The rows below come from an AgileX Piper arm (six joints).
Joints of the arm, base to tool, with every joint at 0 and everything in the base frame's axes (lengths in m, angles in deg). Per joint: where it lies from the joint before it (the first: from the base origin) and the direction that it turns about. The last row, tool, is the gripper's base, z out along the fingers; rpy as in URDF.
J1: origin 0 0 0.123 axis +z
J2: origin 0 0 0 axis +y
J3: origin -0.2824 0 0.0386 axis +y
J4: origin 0.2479 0 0.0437 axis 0.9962 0 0.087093
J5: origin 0 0 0 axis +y
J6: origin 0.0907 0 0.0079 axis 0.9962 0 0.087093
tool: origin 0 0 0 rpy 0 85.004 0
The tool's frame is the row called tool.
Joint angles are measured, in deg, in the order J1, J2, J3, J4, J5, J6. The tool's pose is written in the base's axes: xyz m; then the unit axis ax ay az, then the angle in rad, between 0 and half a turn. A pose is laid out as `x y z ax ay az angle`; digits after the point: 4 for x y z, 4 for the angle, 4 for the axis.
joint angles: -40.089, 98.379, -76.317, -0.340, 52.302, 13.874
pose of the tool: 0.2733 -0.2306 0.2589 0.4520 0.8909 -0.0438 2.7922
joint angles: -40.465, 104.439, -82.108, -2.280, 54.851, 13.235
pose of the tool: 0.2884 -0.2499 0.2465 0.4430 0.8949 -0.0544 2.8480
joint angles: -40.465, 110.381, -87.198, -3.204, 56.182, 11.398
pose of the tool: 0.3047 -0.2655 0.2293 0.4254 0.9031 -0.0589 2.8904
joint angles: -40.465, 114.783, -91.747, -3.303, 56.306, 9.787
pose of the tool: 0.3192 -0.2780 0.2189 0.4123 0.9090 -0.0615 2.8921
